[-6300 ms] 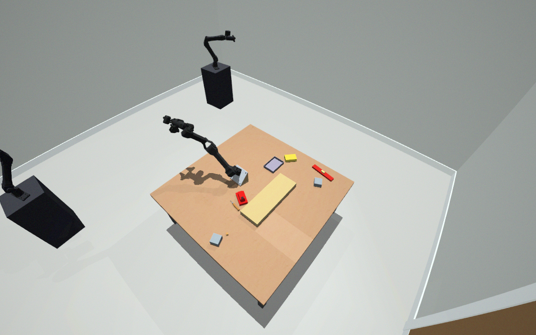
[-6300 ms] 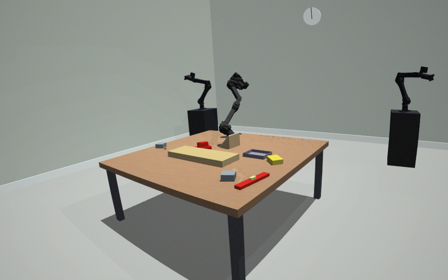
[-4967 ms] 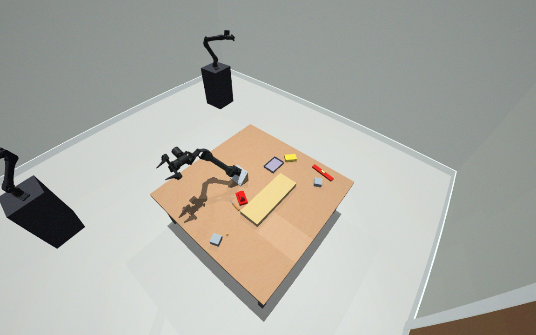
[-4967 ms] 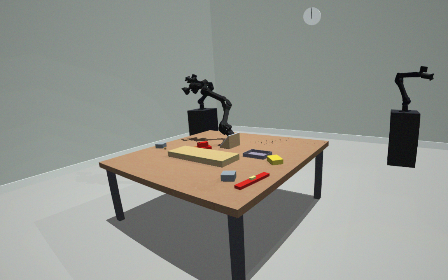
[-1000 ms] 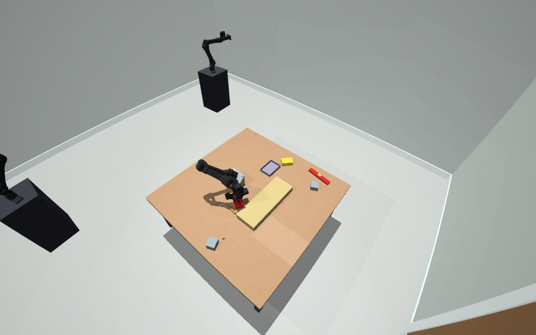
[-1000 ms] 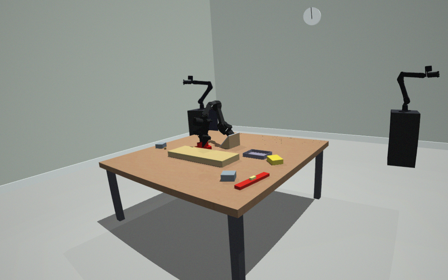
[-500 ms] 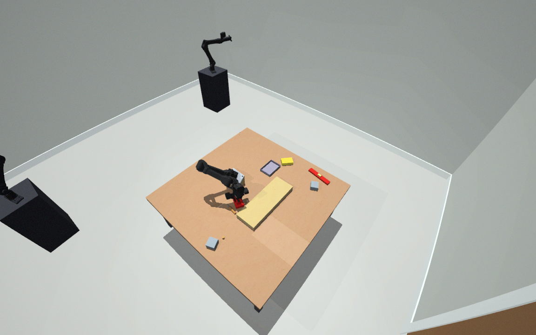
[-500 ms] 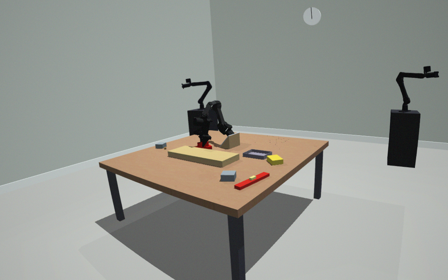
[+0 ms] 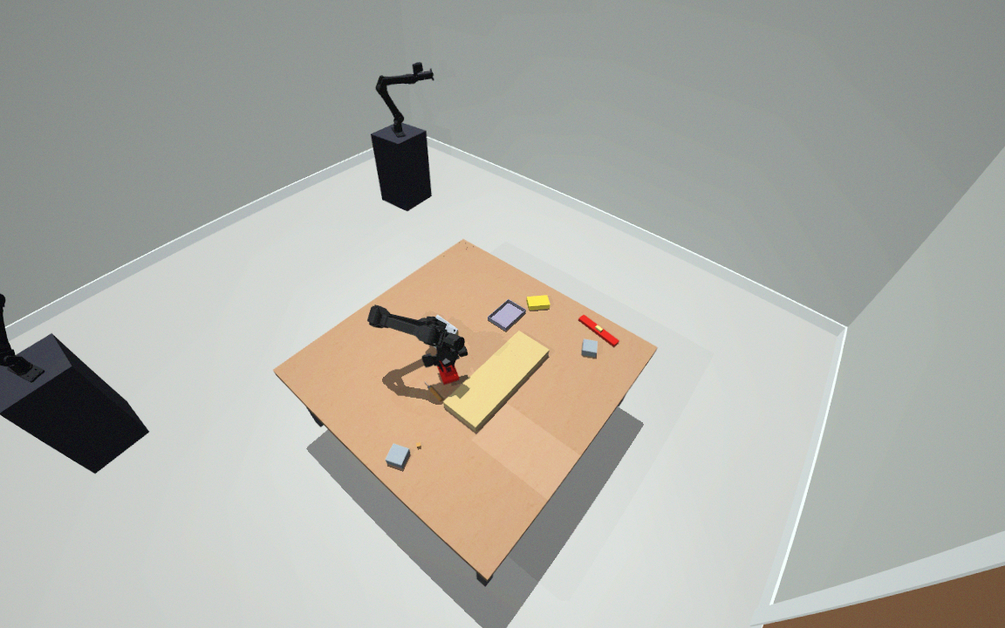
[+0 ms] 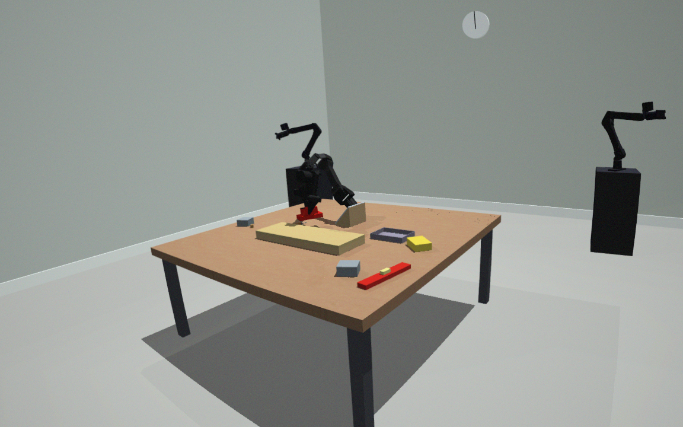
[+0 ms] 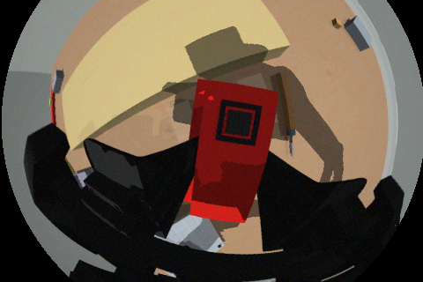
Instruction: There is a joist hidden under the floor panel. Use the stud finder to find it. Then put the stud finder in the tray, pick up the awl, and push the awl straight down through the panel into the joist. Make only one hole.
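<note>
Now: the awl 30 mm behind my gripper tip, 90 mm to the right of it and 70 mm below it. From my gripper tip the other things lie so: red stud finder (20 mm above); tiny orange bit (110 mm ahead, 320 mm to the right, 70 mm below); grey-purple tray (10 mm behind, 470 mm to the left, 60 mm below).
</note>
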